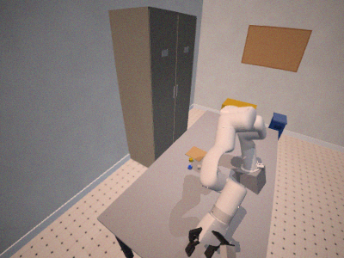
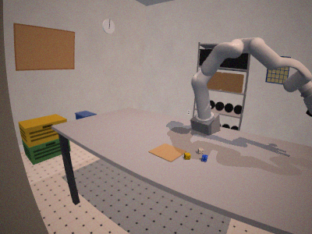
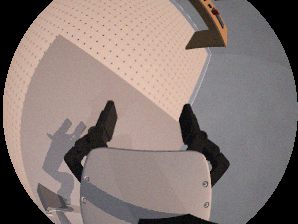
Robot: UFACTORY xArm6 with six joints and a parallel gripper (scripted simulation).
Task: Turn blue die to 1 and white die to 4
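Right now the yellow die is 64 cm to the right of my hand, 35 cm ahead of it and 24 cm below it. From my hand the other things lie so: blue die (56 cm to the right, 32 cm ahead, 24 cm below); then tan mat (74 cm to the right, 35 cm ahead, 25 cm below); then white die (60 cm to the right, 26 cm ahead, 24 cm below).
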